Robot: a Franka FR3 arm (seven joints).
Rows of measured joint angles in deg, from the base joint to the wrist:
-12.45, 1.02, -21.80, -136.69, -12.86, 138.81, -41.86
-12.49, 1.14, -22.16, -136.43, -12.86, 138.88, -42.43
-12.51, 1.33, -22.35, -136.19, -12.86, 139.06, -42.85
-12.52, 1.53, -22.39, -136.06, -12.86, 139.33, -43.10
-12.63, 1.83, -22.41, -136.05, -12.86, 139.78, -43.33
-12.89, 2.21, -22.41, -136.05, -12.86, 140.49, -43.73
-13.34, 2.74, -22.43, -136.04, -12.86, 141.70, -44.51
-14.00, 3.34, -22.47, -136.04, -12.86, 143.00, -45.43
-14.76, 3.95, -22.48, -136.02, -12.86, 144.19, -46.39
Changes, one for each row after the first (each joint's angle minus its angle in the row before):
-0.04, 0.12, -0.36, 0.26, 0.00, 0.07, -0.57
-0.02, 0.19, -0.19, 0.24, 0.00, 0.18, -0.42
-0.01, 0.20, -0.04, 0.13, 0.00, 0.27, -0.25
-0.11, 0.30, -0.02, 0.01, 0.00, 0.45, -0.23
-0.26, 0.38, 0.00, 0.00, 0.00, 0.71, -0.40
-0.45, 0.53, -0.02, 0.01, 0.00, 1.21, -0.78
-0.66, 0.60, -0.04, 0.00, 0.00, 1.30, -0.92
-0.76, 0.61, -0.01, 0.02, 0.00, 1.19, -0.96

